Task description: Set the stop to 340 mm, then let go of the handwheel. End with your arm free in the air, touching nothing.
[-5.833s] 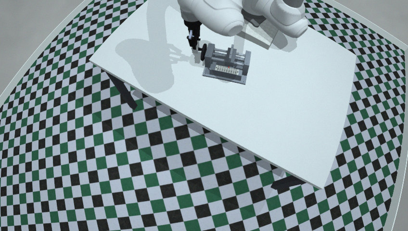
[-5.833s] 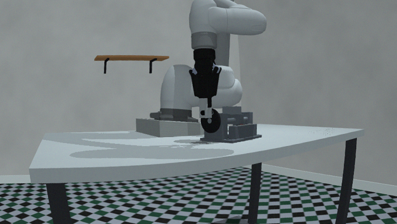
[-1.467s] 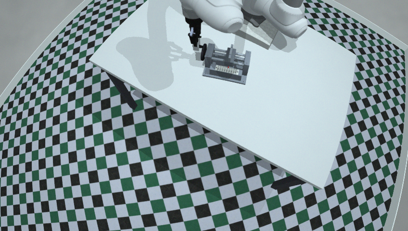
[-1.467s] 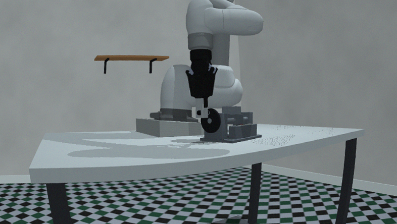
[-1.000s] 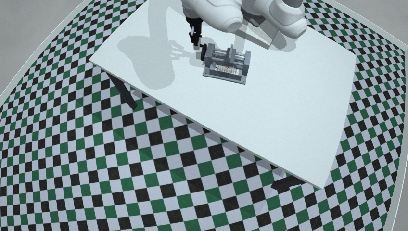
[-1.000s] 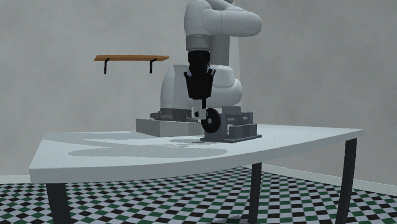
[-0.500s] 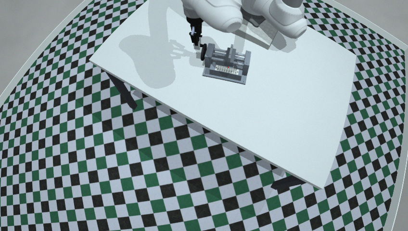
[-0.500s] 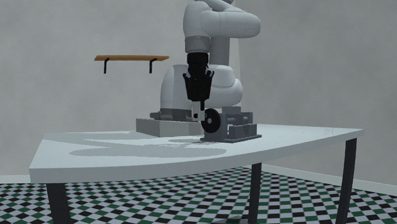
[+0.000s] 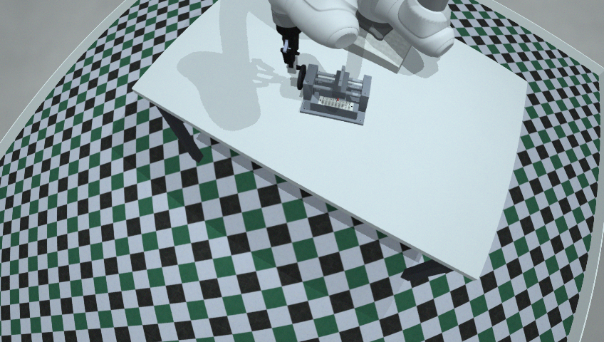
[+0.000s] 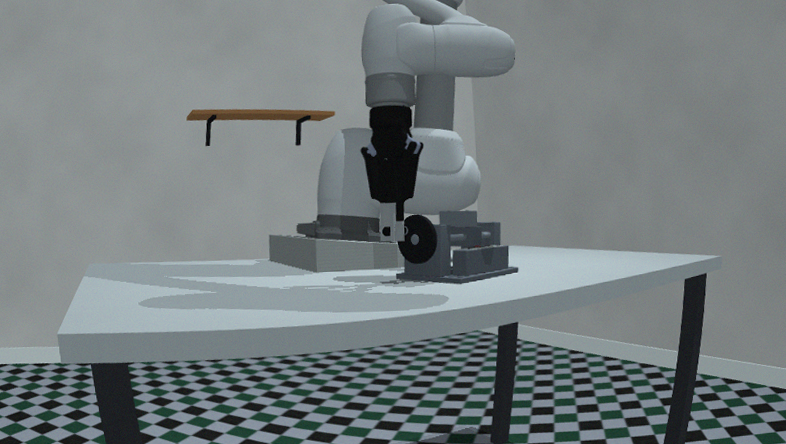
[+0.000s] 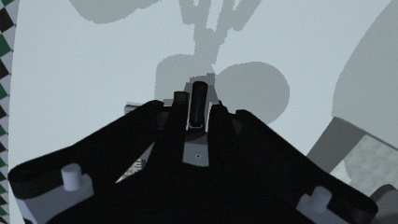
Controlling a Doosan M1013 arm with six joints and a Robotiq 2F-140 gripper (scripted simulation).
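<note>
My hand is 20 mm to the right of the black handwheel and 20 mm above it. Also, from my hand: sliding stop block 40 mm behind, 160 mm to the left, 20 mm below.
</note>
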